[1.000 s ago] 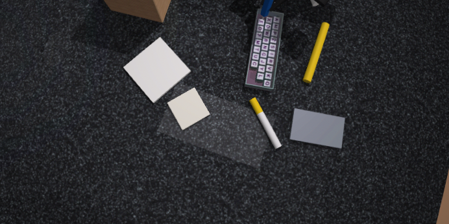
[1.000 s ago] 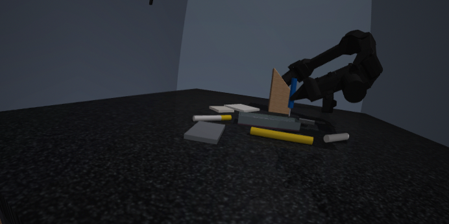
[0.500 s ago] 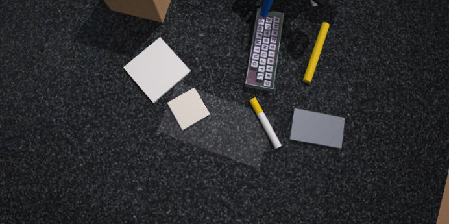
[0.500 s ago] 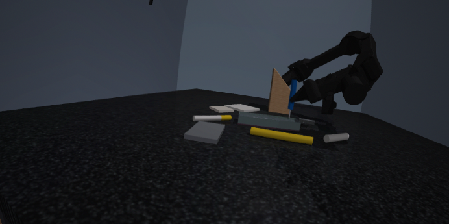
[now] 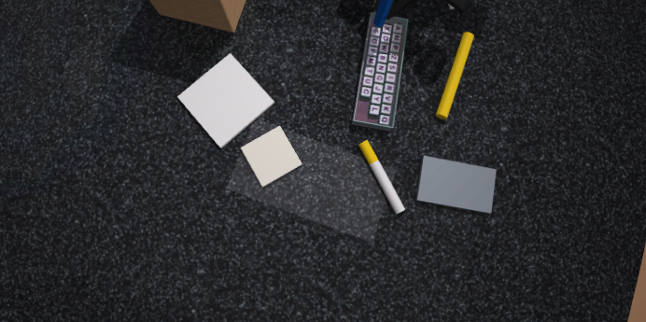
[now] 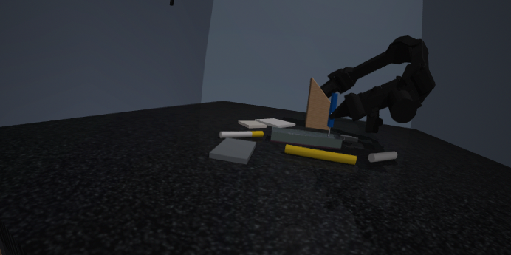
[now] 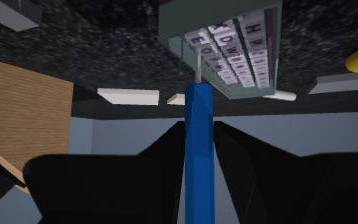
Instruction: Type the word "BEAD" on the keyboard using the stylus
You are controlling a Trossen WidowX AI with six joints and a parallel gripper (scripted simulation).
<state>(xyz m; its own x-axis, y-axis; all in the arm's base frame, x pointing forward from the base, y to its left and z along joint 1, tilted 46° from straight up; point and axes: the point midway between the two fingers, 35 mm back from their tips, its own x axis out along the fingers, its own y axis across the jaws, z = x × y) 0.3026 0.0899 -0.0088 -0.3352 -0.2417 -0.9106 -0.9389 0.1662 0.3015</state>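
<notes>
Now: the yellow rod 15 cm ahead of my gripper tip, 7 cm below it and 2 cm to the right of it. The rest, counted from my gripper tip: stylus tip 5 cm below; then blue stylus 1 cm below; then small grey block 10 cm behind, 8 cm to the left, 7 cm below.
</notes>
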